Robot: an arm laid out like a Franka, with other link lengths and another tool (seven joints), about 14 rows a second.
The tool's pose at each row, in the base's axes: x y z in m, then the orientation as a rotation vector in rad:
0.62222, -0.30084, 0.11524, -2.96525, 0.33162, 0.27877
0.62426, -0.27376, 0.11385, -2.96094, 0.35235, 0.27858
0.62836, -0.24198, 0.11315, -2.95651, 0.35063, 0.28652
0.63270, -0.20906, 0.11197, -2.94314, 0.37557, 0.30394
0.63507, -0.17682, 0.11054, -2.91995, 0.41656, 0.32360
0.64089, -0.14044, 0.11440, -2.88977, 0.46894, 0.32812
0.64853, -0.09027, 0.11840, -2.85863, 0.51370, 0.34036
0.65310, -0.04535, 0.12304, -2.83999, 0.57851, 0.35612
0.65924, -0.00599, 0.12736, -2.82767, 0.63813, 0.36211
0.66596, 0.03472, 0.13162, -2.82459, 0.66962, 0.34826
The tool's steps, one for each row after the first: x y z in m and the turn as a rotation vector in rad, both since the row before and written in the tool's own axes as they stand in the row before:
-0.00330, -0.02644, 0.00543, 0.00331, 0.00066, 0.01376
-0.00286, -0.03148, 0.00529, 0.00309, -0.00601, -0.00074
-0.00273, -0.03256, 0.00602, 0.00884, -0.01202, 0.01758
-0.00488, -0.03125, 0.00682, 0.01669, -0.01421, 0.02860
-0.00475, -0.03665, 0.00251, 0.02493, -0.00494, 0.03563
-0.00835, -0.04985, 0.00609, 0.02391, -0.01071, 0.03163
-0.01117, -0.04358, 0.00602, 0.00840, -0.00779, 0.04580
-0.00964, -0.03857, 0.00503, 0.00396, -0.00025, 0.04145
-0.01124, -0.03955, 0.00549, 0.00278, 0.01164, 0.02029

